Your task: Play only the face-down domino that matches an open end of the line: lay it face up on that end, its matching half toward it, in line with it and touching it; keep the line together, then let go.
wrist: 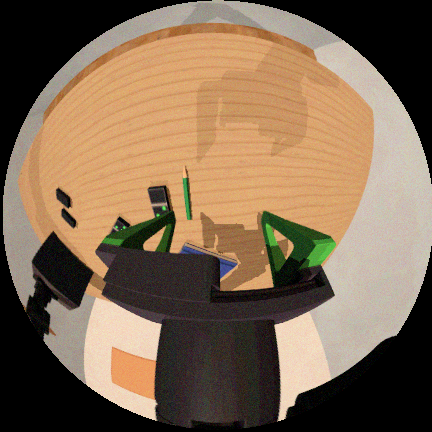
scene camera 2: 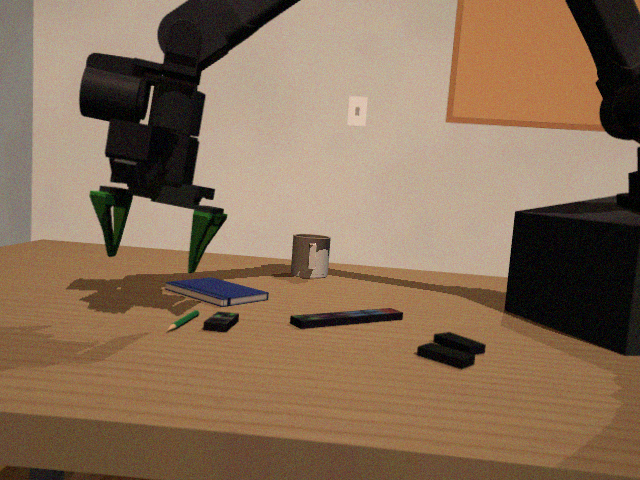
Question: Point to a mug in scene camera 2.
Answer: At 310,254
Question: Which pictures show the gripper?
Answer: The wrist view and scene camera 2: all of them.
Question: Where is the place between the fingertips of the gripper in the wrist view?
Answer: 217,215
